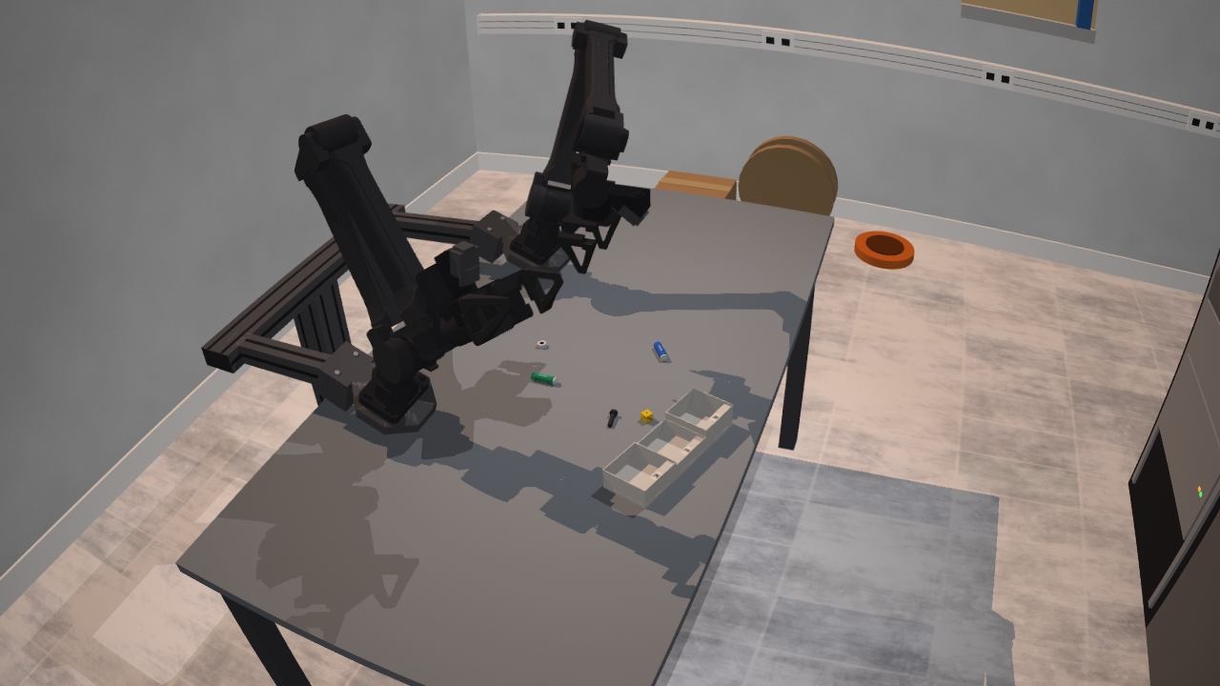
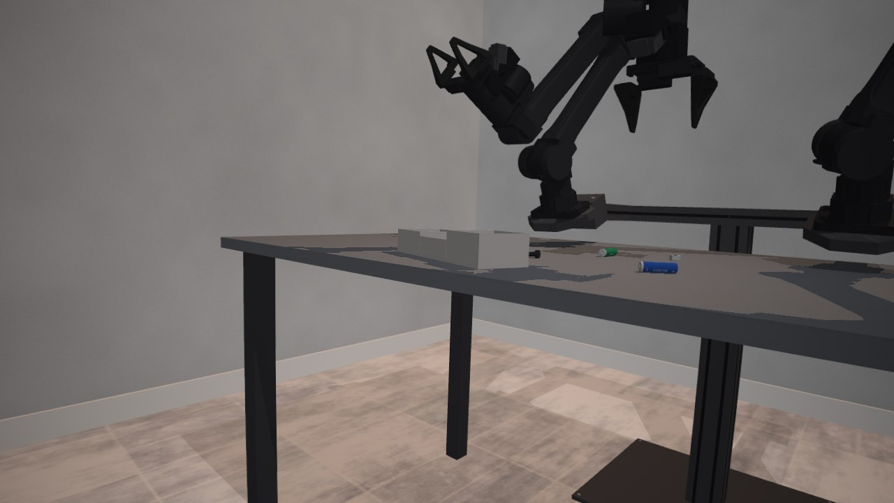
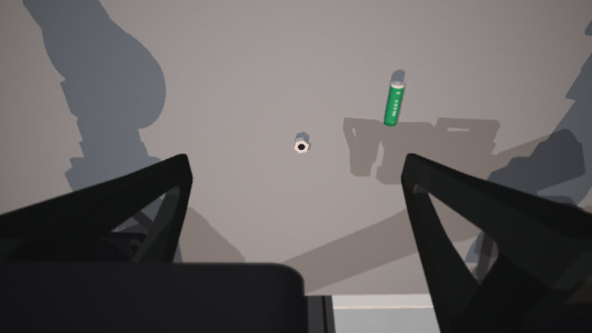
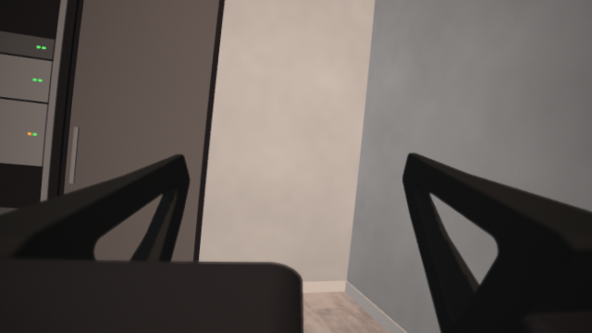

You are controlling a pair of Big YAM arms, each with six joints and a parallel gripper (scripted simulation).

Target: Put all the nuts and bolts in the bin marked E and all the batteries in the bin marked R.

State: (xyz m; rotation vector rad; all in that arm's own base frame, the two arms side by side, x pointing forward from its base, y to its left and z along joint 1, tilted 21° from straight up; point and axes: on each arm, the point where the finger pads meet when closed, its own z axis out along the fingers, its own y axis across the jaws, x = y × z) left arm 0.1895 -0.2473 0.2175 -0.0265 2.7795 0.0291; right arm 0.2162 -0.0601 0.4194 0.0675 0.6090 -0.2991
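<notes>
My left gripper is now 12 cm past the hex nut, 1 cm to the left of it and 22 cm above it. Also, from my left hand: green battery (6 cm behind, 11 cm to the right, 21 cm below); blue battery (11 cm ahead, 5 cm to the left, 21 cm below); black bolt (10 cm ahead, 16 cm to the right, 21 cm below).
</notes>
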